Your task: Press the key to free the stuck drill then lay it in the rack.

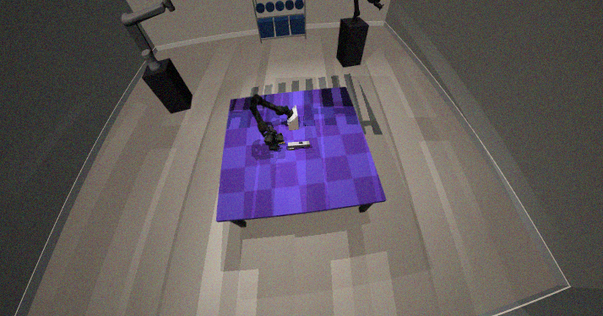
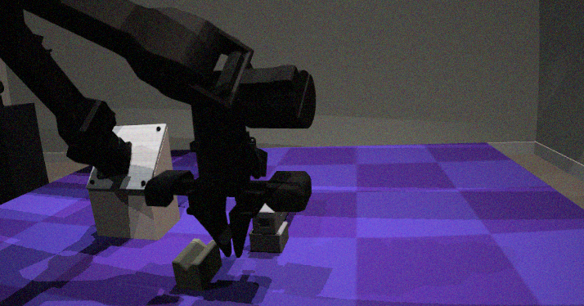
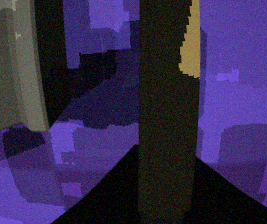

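The rack is 6 cm behind my gripper tip, 5 cm to the left of it and 4 cm below it. Also, from my gripper tip: black key 22 cm to the left, 5 cm ahead, 1 cm below.
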